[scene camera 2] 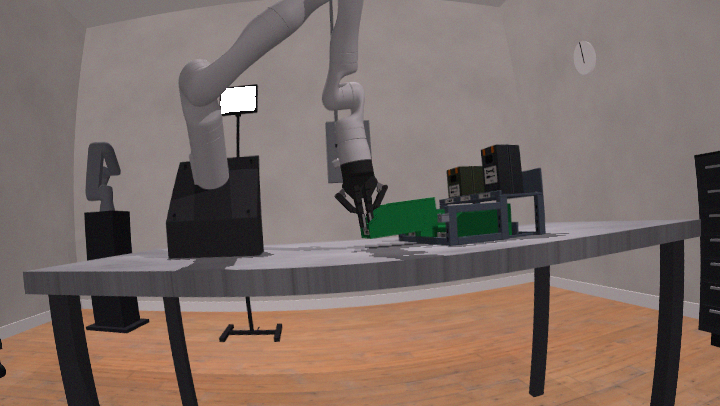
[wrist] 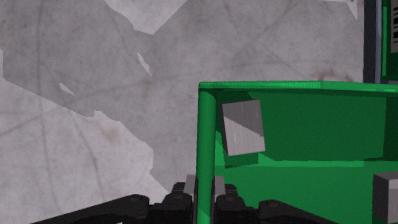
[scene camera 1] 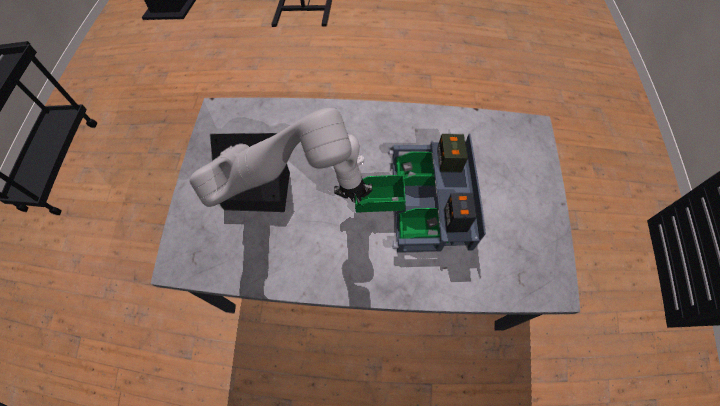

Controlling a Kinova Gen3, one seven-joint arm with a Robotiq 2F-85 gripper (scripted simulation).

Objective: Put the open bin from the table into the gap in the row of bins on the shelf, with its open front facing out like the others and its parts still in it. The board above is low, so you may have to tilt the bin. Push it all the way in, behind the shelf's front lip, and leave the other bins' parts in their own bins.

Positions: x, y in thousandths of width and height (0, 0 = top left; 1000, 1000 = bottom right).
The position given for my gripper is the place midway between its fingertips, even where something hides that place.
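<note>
My gripper (scene camera 2: 512, 565). Green bin (scene camera 2: 551, 538). Grey shelf (scene camera 1: 648, 447). Green bin (scene camera 1: 587, 400). Green bin (scene camera 1: 576, 555). Grey part (wrist: 609, 569). My gripper (wrist: 514, 855).
</note>
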